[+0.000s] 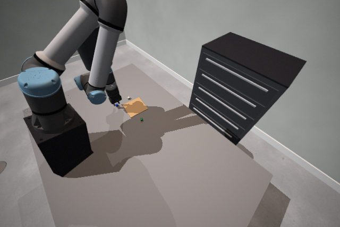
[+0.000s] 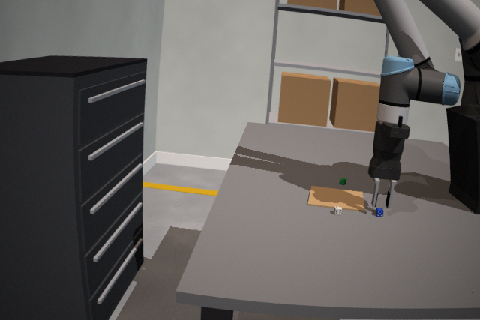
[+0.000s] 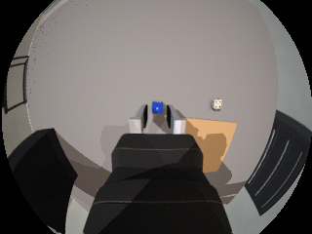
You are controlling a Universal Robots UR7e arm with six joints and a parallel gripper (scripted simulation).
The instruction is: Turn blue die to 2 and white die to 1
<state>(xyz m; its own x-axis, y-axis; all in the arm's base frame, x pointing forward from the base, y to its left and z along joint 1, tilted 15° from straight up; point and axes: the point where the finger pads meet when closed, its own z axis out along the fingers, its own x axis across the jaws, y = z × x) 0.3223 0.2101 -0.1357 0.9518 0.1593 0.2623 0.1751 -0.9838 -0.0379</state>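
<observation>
My hand is 30 mm above the blue die. From my hand the other things lie so: orange mat: 110 mm ahead, 70 mm to the right, 40 mm below; green die: 110 mm ahead, 200 mm to the right, 30 mm below; white die: 100 mm ahead, 30 mm to the left, 30 mm below.
</observation>
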